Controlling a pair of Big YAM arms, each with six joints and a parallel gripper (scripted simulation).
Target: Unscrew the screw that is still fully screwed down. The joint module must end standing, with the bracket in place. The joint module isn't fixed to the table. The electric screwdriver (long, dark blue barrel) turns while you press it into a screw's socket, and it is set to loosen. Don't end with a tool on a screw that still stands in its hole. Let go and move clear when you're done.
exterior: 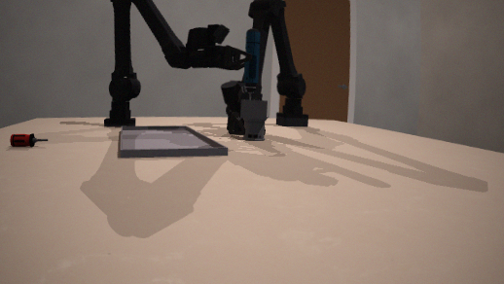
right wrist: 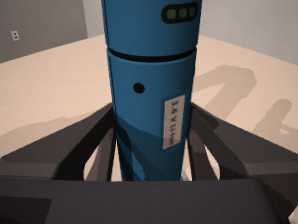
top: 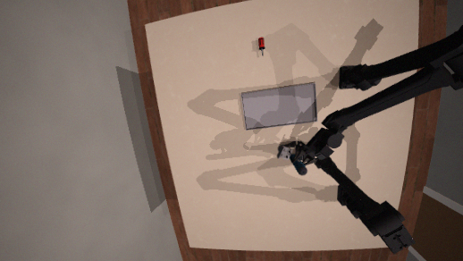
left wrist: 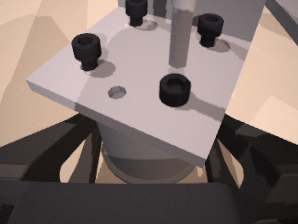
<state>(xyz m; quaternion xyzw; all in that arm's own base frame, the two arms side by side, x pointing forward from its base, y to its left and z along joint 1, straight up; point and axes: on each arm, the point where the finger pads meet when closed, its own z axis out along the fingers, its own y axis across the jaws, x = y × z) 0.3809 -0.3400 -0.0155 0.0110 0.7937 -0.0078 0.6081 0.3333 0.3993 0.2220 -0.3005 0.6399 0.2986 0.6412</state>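
The grey joint module lies 1 cm above my left hand. The rest, counted from my left hand: grey bracket 5 cm above; screwdriver bit 2 cm behind, 1 cm to the right, 8 cm above; shallow grey tray 1 cm ahead, 26 cm to the right, 2 cm below.
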